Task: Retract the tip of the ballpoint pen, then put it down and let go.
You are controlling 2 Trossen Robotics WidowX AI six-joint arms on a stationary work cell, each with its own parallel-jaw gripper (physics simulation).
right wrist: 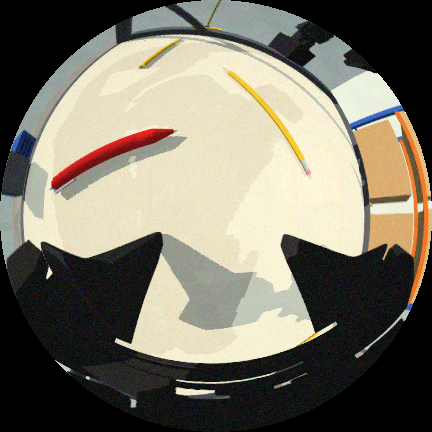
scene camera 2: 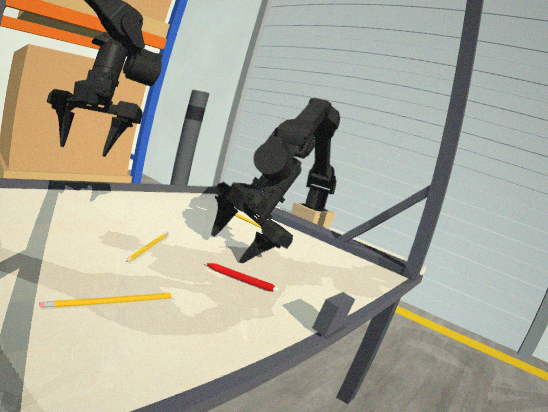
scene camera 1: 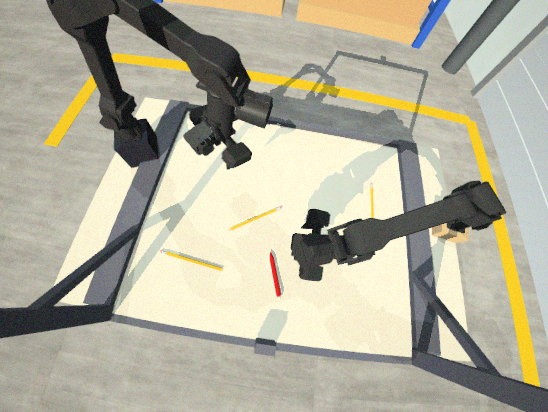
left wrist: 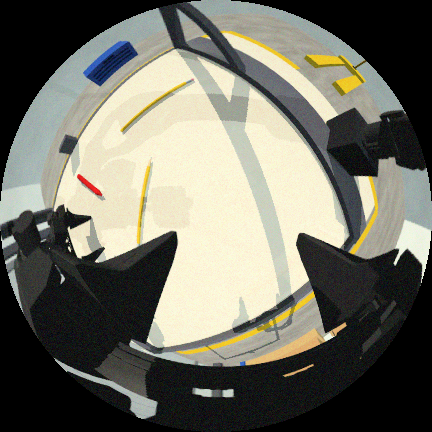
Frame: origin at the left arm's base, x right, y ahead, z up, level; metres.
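Where they show: left gripper, fingertip midpoint: (scene camera 2: 82, 151) (scene camera 1: 218, 157) (left wrist: 240, 238); right gripper, fingertip midpoint: (right wrist: 224, 240) (scene camera 2: 226, 248) (left wrist: 96, 231); left arm's base at its link origin: (scene camera 1: 130, 133) (left wrist: 368, 140); right arm's base at its link origin: (scene camera 2: 314, 208).
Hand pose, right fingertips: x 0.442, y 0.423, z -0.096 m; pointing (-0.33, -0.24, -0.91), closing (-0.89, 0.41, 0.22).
Each offset is from my right fingertips to the centre of the thing. Level surfaces: height alone.
The red ballpoint pen @[dx +0.068, dy -0.097, dz -0.003 m] (scene camera 1: 275, 274) (scene camera 2: 241, 277) (left wrist: 90, 185) (right wrist: 112, 151) lies flat on the cream table top @[dz -0.010 m] (scene camera 1: 225, 310). A small thin point shows at its tapered end in scene camera 2 and the right wrist view; the other end has a pale part. My right gripper (scene camera 1: 306, 246) (scene camera 2: 228, 248) (right wrist: 224, 240) is open and empty, low over the table, beside the pen and apart from it. My left gripper (scene camera 2: 83, 150) (left wrist: 240, 238) is open and empty, high above the table's far left part, well away from the pen.
One yellow pencil @[dx -0.111, dy -0.112, dz -0.007 m] (scene camera 1: 255, 218) (scene camera 2: 147, 247) (right wrist: 267, 112) lies up-left of the pen in scene camera 1, another @[dx -0.034, dy -0.320, dz -0.007 m] (scene camera 1: 192, 260) (scene camera 2: 112, 300) to its left, and a third @[dx -0.049, dy +0.284, dz -0.007 m] (scene camera 1: 372, 200) is partly behind the right arm. A dark block @[dx +0.233, dy -0.174, dz +0.021 m] (scene camera 1: 265, 346) (scene camera 2: 334, 314) stands at the near edge.
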